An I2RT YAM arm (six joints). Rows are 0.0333 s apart.
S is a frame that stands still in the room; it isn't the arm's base.
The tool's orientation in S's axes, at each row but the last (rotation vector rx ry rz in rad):
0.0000 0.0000 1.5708
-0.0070 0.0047 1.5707
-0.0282 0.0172 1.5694
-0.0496 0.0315 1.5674
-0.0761 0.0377 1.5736
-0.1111 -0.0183 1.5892
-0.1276 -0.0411 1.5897
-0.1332 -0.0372 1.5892
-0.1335 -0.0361 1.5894
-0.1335 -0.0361 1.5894
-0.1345 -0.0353 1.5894
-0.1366 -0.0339 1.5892
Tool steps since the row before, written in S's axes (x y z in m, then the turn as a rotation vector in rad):
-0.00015 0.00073 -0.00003 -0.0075 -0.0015 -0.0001
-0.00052 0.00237 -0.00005 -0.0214 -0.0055 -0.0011
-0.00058 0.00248 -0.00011 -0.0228 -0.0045 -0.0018
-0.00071 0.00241 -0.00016 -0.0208 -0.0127 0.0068
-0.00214 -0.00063 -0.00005 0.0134 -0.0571 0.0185
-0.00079 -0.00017 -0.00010 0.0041 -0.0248 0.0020
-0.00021 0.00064 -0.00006 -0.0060 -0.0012 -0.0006
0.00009 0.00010 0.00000 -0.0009 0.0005 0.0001
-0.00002 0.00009 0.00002 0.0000 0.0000 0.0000
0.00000 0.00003 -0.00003 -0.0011 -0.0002 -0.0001
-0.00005 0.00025 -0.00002 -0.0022 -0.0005 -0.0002
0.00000 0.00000 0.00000 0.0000 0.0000 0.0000
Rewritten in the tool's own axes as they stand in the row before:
0.00073 0.00015 -0.00003 -0.0015 0.0075 -0.0001
0.00237 0.00052 -0.00003 -0.0055 0.0214 -0.0011
0.00248 0.00058 -0.00003 -0.0045 0.0228 -0.0018
0.00241 0.00072 -0.00003 -0.0131 0.0207 0.0064
-0.00062 0.00214 -0.00004 -0.0583 -0.0136 0.0140
-0.00015 0.00080 -0.00004 -0.0249 -0.0037 0.0002
0.00065 0.00020 0.00000 -0.0011 0.0061 0.0000
0.00010 -0.00009 0.00000 0.0005 0.0009 0.0002
0.00009 0.00002 0.00003 0.0000 0.0000 0.0000
0.00003 0.00000 -0.00003 -0.0002 0.0011 0.0000
0.00025 0.00005 0.00000 -0.0004 0.0022 0.0000
0.00000 0.00000 0.00000 0.0000 0.0000 0.0000

